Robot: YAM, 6 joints.
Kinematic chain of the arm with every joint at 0, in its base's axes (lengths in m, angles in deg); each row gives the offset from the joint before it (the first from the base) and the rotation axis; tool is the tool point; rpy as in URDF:
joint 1: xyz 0 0 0.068 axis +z
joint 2: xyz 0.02 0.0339 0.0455 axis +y
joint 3: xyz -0.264 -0.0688 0 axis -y
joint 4: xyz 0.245 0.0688 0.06 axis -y
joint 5: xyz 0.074 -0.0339 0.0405 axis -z
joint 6: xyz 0.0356 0 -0.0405 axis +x
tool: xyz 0 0 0 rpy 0 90 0
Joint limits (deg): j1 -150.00..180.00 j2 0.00..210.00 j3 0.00..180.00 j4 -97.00..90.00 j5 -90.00..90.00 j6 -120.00..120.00
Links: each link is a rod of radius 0.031 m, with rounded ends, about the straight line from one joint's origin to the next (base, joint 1, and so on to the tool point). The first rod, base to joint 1, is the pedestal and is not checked.
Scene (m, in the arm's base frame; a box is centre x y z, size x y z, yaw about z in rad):
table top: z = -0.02
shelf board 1: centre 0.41 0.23 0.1 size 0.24 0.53 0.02 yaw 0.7
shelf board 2: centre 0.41 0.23 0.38 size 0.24 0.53 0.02 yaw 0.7
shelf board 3: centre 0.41 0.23 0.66 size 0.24 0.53 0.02 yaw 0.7
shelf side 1: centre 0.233 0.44 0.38 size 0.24 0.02 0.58 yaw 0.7
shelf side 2: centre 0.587 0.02 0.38 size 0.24 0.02 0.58 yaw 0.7
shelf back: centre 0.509 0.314 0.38 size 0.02 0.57 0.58 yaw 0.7
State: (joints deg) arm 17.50 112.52 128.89 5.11 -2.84 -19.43
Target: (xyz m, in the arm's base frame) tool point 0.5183 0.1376 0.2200
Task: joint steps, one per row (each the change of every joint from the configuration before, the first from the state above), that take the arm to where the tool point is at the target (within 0.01 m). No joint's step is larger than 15 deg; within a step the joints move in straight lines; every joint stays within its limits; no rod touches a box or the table.
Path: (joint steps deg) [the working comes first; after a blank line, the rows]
Joints at the target: 14.69 130.22 106.09 -2.83 -2.71 -19.43
Straight joint move there: touches shelf board 2.

1: -4.06 -10.74 -9.75 -5.93 0.42 0.00
2: -4.06 -10.73 -9.76 -5.94 0.43 0.00
3: -4.07 -10.74 -9.75 -5.93 0.42 0.00
4: -3.39 3.52 -12.32 -6.22 0.32 0.00
5: -3.40 3.53 -12.33 -6.21 0.32 0.00
6: -3.40 3.52 -12.32 -6.22 0.32 0.00
7: 6.52 13.11 14.48 9.50 -0.70 0.00
8: 6.53 13.12 14.47 9.51 -0.70 0.00
9: 6.52 13.11 14.48 9.50 -0.70 0.00

